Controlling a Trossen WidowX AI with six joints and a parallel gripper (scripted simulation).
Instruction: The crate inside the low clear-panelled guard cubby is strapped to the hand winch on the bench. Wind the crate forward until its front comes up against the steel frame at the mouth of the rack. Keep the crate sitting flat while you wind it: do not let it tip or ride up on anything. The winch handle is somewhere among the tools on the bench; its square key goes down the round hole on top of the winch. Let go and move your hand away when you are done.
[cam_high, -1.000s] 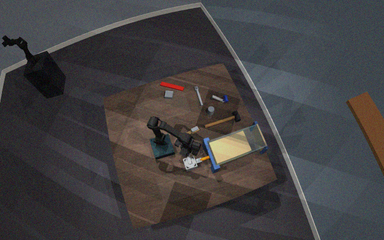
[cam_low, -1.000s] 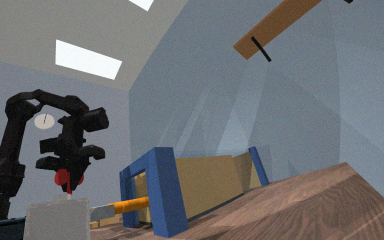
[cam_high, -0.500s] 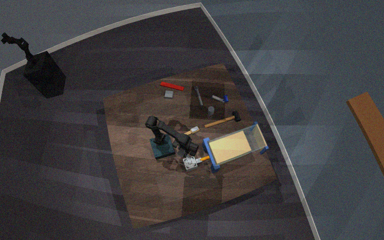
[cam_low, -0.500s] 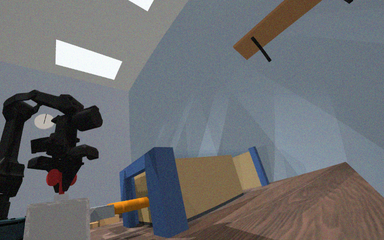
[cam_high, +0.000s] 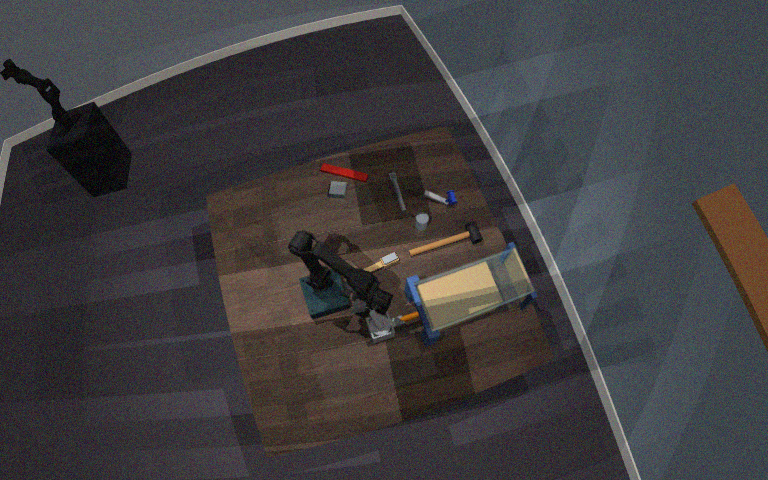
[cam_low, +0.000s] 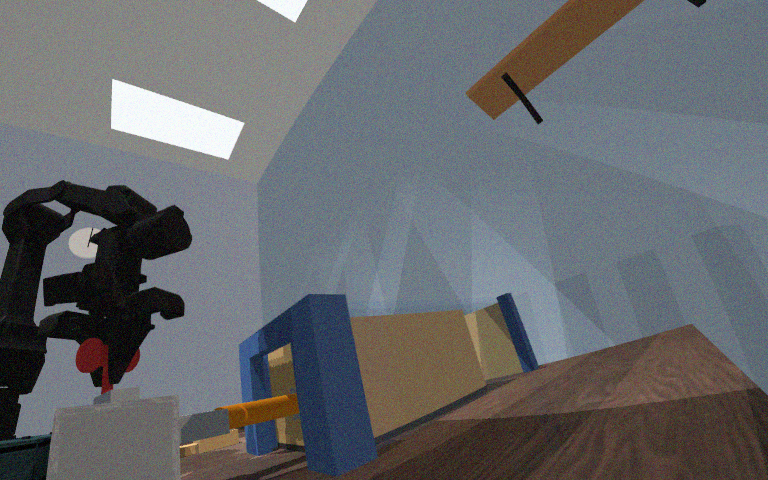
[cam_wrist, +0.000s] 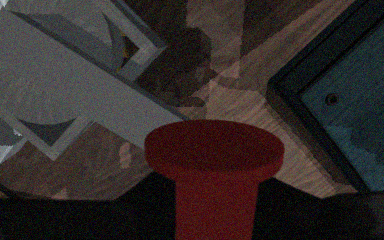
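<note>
Now: the grey winch 100 mm to the right of my gripper tip, 80 mm below it and 20 mm ahead of it. From my gripper tip the other things lie so: red-knobbed winch handle 30 mm to the right, 10 mm below, 10 mm ahead; blue steel frame 200 mm ahead, 70 mm to the right, 10 mm below; red knob 20 mm above.
</note>
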